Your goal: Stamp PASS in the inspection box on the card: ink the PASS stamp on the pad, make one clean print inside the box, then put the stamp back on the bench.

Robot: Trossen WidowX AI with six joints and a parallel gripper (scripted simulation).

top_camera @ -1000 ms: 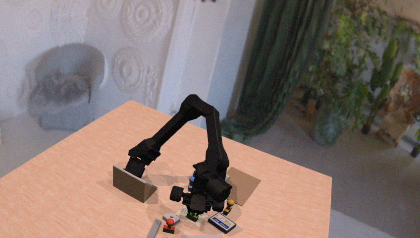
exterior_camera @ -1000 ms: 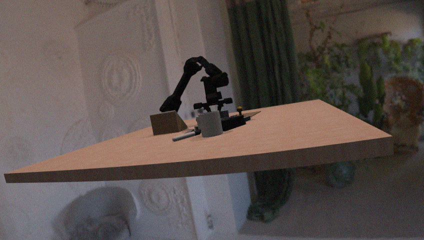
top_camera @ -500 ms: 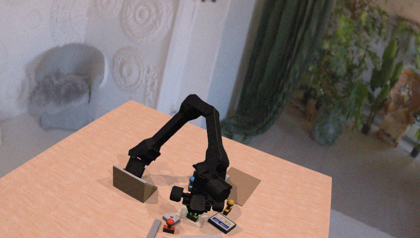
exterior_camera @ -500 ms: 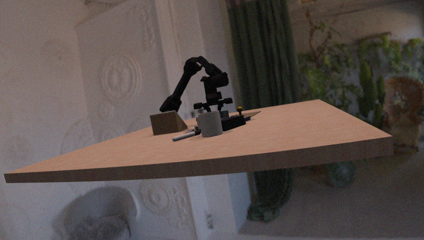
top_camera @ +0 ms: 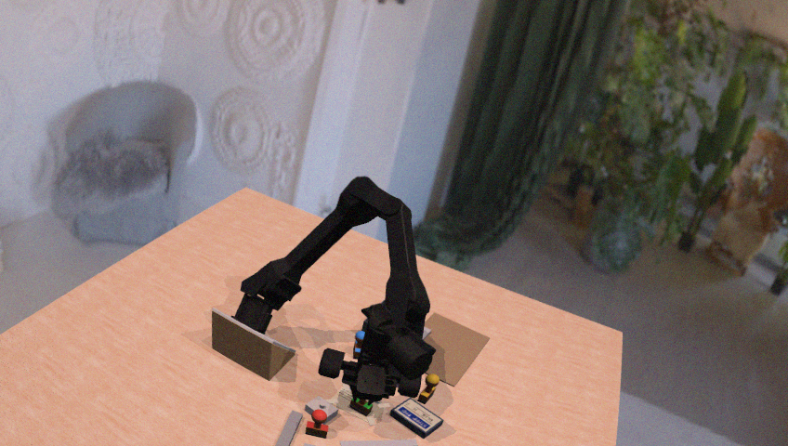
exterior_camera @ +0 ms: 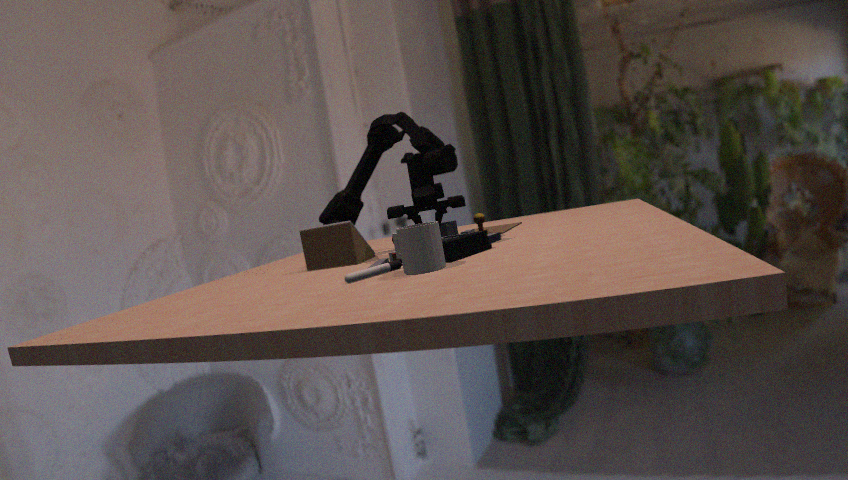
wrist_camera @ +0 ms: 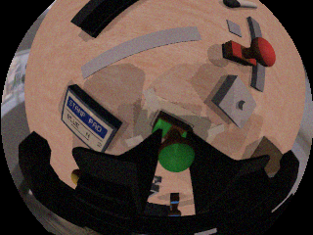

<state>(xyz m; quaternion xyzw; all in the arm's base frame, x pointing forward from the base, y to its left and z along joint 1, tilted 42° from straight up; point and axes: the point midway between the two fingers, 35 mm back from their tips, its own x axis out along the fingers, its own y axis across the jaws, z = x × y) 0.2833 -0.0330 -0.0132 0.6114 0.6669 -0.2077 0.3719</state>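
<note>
The green-knobbed stamp is right at my gripper tip. Also, from my gripper tip: grey block: 6 cm behind, 5 cm to the right, 1 cm below; then white card: 1 cm behind, 1 cm to the left, 3 cm below; then blue-and-white labelled box: 11 cm ahead, 3 cm to the left, 1 cm below.
</note>
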